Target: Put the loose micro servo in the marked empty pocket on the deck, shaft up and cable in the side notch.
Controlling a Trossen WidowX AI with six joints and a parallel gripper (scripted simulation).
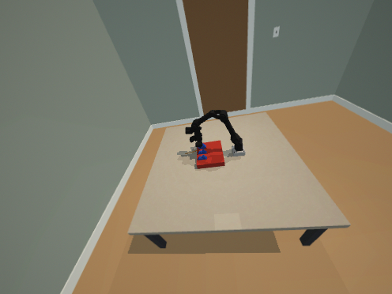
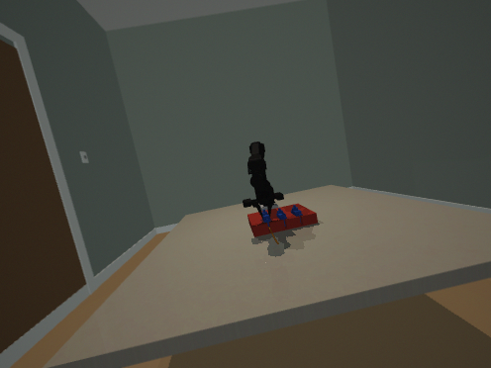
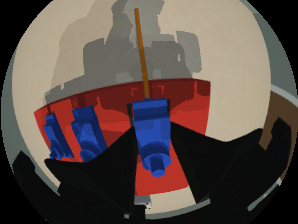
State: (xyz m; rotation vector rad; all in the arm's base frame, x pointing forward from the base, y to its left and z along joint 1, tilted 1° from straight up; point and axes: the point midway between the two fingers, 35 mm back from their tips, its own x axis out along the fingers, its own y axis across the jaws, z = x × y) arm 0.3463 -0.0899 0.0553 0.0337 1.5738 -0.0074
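Now: gripper tip 12 cm past the red deck, 8 cm to the right of it and 4 cm above it.
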